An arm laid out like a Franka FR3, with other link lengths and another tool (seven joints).
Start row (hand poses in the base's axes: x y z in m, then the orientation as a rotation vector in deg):
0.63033 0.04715 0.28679 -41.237 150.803 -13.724
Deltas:
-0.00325 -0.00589 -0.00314 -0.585 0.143 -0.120
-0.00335 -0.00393 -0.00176 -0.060 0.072 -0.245
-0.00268 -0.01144 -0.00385 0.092 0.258 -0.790
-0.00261 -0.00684 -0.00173 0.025 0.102 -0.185
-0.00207 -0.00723 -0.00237 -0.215 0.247 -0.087
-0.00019 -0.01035 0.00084 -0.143 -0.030 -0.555
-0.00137 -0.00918 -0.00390 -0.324 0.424 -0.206
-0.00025 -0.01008 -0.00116 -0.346 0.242 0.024
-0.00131 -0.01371 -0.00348 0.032 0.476 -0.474
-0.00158 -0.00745 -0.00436 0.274 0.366 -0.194
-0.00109 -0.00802 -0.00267 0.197 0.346 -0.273
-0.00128 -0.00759 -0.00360 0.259 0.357 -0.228
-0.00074 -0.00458 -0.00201 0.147 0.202 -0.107
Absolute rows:
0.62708 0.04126 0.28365 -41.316 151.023 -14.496
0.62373 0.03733 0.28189 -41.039 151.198 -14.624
0.62105 0.02589 0.27804 -40.058 151.768 -14.647
0.61844 0.01905 0.27631 -39.839 151.940 -14.636
0.61637 0.01182 0.27394 -39.869 152.220 -14.879
0.61618 0.00147 0.27478 -39.176 152.427 -15.232
0.61481 -0.00771 0.27088 -39.137 152.927 -15.610
0.61456 -0.01779 0.26972 -39.350 153.160 -16.006
0.61325 -0.03150 0.26624 -38.865 153.806 -15.959
0.61167 -0.03895 0.26188 -38.642 154.222 -15.538
0.61058 -0.04697 0.25921 -38.329 154.653 -15.246
0.60930 -0.05456 0.25561 -38.060 155.073 -14.854
0.60856 -0.05914 0.25360 -37.936 155.301 -14.626

